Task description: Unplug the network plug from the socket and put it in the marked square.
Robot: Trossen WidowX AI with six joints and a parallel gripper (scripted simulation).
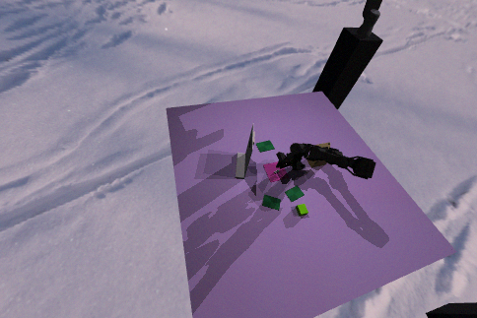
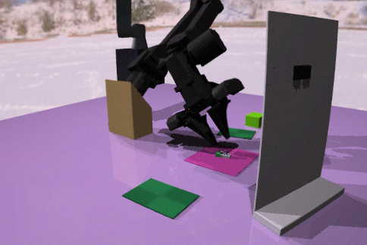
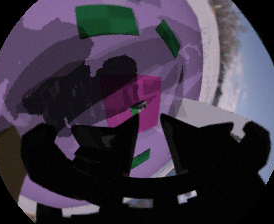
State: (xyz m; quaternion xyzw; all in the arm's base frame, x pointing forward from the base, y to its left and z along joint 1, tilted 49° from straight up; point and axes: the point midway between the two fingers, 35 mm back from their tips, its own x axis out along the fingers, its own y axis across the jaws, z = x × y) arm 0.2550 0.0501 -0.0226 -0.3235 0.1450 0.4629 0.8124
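The magenta marked square lies 40 mm below my gripper tip. The rest, counted from my gripper tip: grey upright panel: 180 mm ahead, 70 mm to the right, 90 mm above.
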